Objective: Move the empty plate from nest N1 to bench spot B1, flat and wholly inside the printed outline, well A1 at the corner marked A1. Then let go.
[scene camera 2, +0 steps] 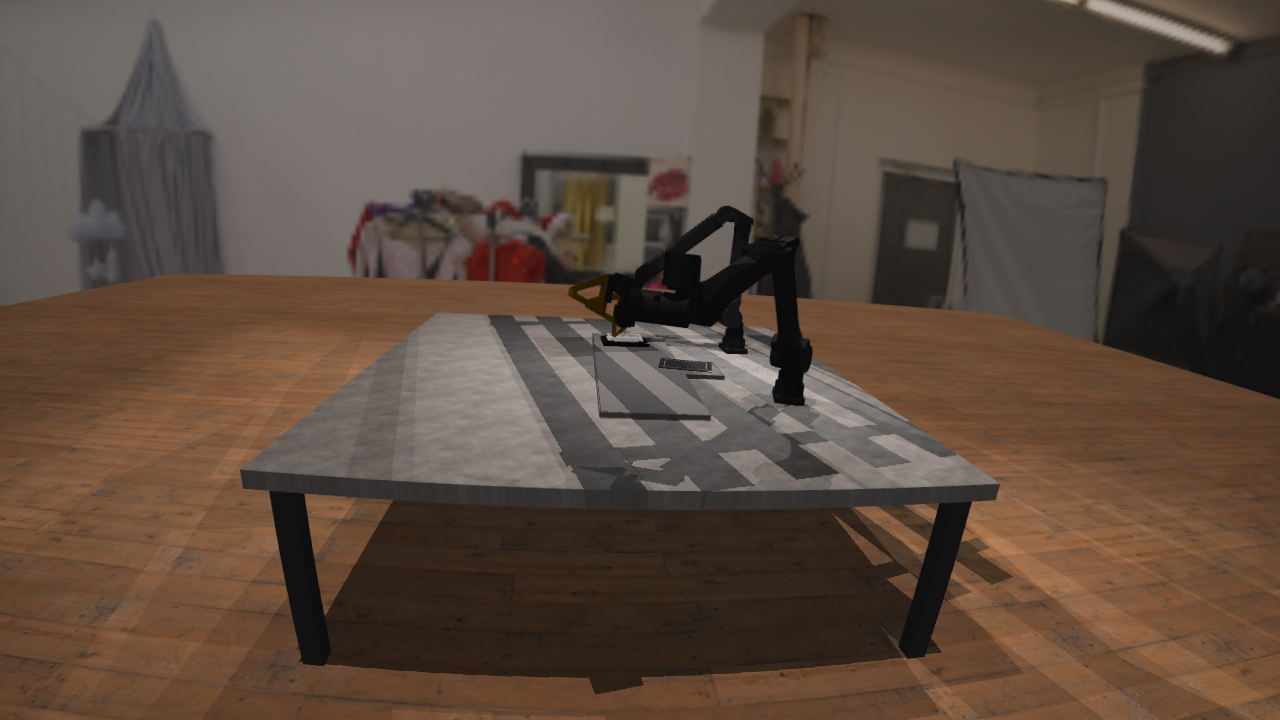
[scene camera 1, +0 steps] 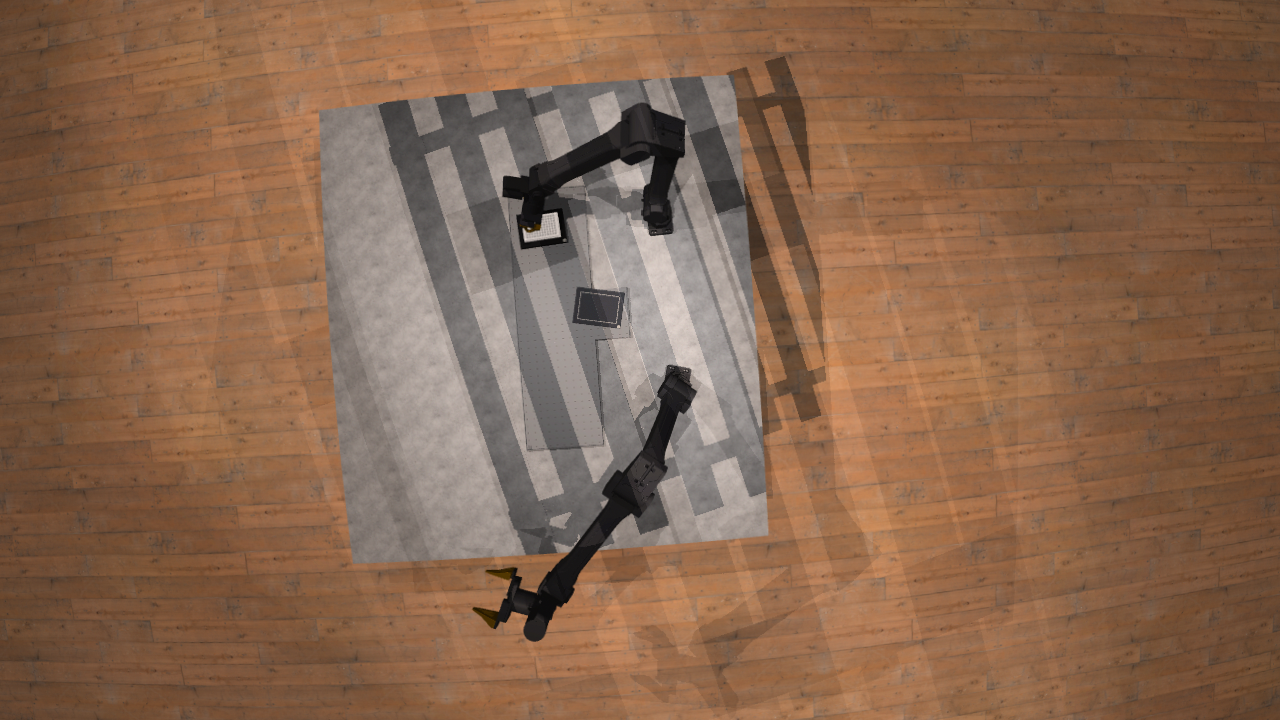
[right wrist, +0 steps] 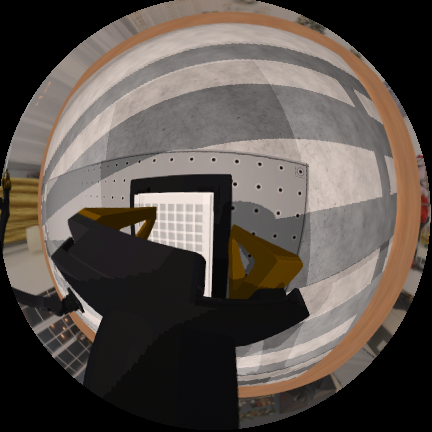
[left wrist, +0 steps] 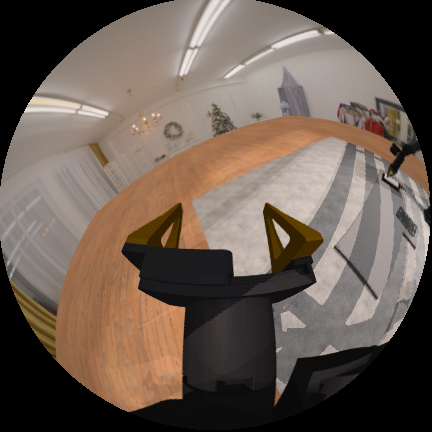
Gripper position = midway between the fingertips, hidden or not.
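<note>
A black nest [right wrist: 219, 183] and a white well plate [right wrist: 183, 219] are here, and my right gripper [right wrist: 192, 221] is open and touches the black nest and the white well plate. My left gripper [scene camera 2: 577, 297] is open and holds nothing. Scene camera 1 shows my left gripper [scene camera 1: 479, 589] too, and in the left wrist view I see my left gripper [left wrist: 223, 206] as well.
</note>
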